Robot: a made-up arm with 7 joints.
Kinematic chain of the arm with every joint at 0, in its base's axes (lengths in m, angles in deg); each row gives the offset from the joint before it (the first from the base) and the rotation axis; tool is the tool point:
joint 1: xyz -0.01 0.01 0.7 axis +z
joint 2: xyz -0.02 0 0.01 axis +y
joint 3: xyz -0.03 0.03 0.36 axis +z
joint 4: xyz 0.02 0 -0.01 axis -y
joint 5: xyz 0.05 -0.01 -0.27 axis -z
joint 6: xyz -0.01 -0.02 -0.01 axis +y
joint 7: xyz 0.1 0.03 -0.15 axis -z
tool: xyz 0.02 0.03 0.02
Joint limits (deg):
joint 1: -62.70..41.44
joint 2: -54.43..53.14
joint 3: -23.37..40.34
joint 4: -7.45..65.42
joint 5: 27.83..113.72
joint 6: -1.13..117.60
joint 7: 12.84..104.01
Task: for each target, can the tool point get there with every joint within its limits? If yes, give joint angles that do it. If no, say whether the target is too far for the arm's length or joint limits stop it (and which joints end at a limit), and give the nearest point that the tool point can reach.
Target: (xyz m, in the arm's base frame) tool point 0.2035 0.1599 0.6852
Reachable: yes | joints -24.37 4.65 25.32 34.45 54.31 84.09 57.50
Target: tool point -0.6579 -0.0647 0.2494
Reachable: no: joint limits stop it (at a limit: joint 1, joint 3, joint 4, joint 6) | nearest point -0.2026 0.0015 0.5937 | short by 0.575 m
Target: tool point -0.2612 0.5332 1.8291
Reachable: no: too far | nearest point -0.1335 0.2672 1.2037 | short by 0.691 m
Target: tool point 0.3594 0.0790 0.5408
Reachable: yes | joints 19.95 42.45 -13.43 55.42 80.58 48.79 41.92
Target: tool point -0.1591 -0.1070 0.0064
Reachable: no: joint limits stop it (at a limit: joint 1, joint 2, joint 5) | nearest point -0.0124 -0.1569 0.4792 | short by 0.497 m
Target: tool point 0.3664 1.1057 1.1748
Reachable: no: too far | nearest point 0.1565 0.4947 0.9210 | short by 0.694 m
